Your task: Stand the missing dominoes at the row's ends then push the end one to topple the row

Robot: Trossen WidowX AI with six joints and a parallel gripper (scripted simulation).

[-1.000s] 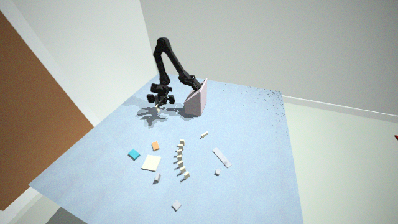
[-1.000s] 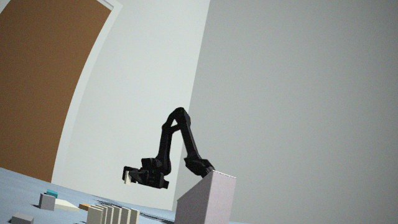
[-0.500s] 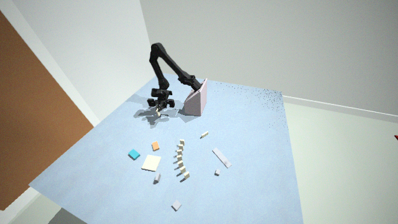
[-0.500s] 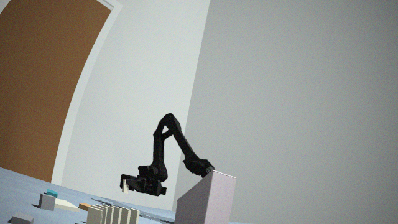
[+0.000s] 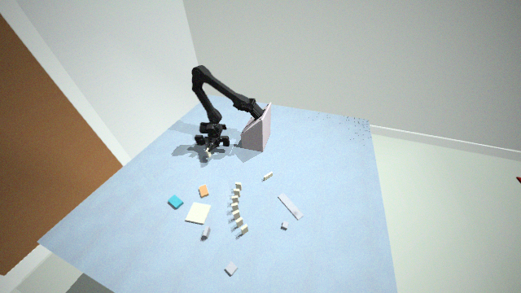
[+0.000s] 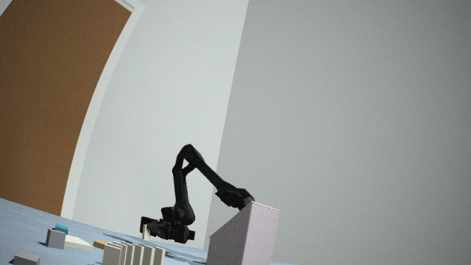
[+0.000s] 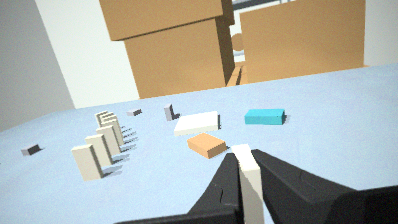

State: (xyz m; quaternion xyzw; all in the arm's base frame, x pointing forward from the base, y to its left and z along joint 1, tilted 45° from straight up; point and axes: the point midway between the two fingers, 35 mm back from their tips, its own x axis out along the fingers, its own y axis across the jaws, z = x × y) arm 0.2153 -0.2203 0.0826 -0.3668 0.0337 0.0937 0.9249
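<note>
My gripper tip is 170 mm short of the orange block, 60 mm to the right of it and 80 mm above it. Round my gripper tip: teal block (260 mm ahead, 30 mm to the right, 80 mm below); cream plate (280 mm ahead, 100 mm to the left, 80 mm below); grey strip (120 mm ahead, 460 mm to the left, 80 mm below).
</note>
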